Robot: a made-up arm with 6 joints.
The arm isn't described. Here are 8 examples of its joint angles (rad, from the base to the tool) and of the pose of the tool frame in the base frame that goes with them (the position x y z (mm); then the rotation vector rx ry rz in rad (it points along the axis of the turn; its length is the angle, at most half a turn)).
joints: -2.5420 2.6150 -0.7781 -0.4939 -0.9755 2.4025
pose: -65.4 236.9 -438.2 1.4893 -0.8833 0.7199
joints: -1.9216 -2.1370 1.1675 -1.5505 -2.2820 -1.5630
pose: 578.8 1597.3 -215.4 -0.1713 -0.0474 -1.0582
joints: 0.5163 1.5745 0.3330 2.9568 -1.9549 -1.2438
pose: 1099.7 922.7 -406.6 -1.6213 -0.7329 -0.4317
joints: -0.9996 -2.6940 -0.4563 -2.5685 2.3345 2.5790
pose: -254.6 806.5 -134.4 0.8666 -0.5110 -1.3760
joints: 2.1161 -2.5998 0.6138 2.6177 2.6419 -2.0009
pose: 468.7 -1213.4 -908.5 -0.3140 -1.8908 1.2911
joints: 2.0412 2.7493 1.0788 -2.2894 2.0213 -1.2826
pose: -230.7 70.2 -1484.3 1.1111 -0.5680 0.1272
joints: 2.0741 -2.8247 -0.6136 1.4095 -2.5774 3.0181
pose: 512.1 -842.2 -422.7 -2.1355 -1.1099 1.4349
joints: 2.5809 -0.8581 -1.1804 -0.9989 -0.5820 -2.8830
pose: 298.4 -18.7 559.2 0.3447 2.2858 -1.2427
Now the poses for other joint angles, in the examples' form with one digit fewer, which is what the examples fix.
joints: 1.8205 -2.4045 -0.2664 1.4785 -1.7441 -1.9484
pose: 361 -1317 -140 2.446 0.562 0.051
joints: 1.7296 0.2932 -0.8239 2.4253 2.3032 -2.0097
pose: -322 752 781 0.761 -1.662 -1.137
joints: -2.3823 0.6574 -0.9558 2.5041 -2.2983 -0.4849
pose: -451 -720 439 0.373 -2.394 0.616
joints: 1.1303 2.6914 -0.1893 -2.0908 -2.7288 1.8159
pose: -223 -166 -736 1.826 1.646 0.763
